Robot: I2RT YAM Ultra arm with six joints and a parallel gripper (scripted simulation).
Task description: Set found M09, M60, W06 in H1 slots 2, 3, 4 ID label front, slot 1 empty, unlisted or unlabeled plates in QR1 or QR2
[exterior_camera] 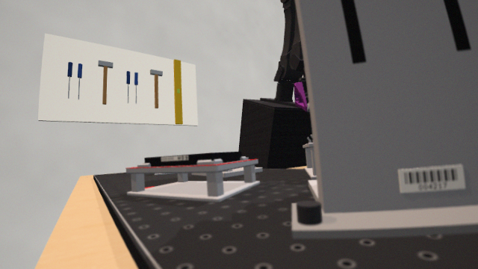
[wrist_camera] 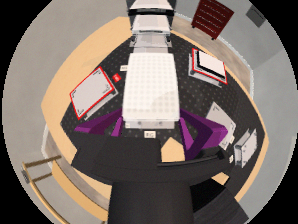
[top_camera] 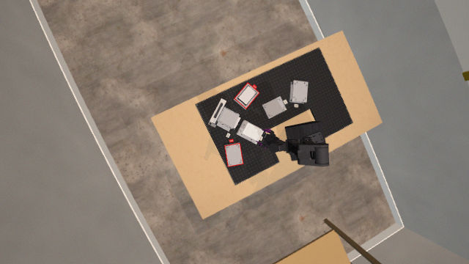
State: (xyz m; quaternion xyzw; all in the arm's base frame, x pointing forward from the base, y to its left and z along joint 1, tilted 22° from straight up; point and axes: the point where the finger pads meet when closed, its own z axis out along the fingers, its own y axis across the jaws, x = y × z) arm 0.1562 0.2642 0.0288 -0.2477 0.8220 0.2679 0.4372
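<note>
Right now the white well plate is 4 cm ahead of my hand and 3 cm to the left of it. The rest, counted from my hand: plate hotel H1 (25 cm ahead, 21 cm to the left, 1 cm above); then red-rimmed nest (7 cm behind, 22 cm to the left, 11 cm below); then black-sided plate (31 cm ahead, 5 cm to the right, 10 cm below).
</note>
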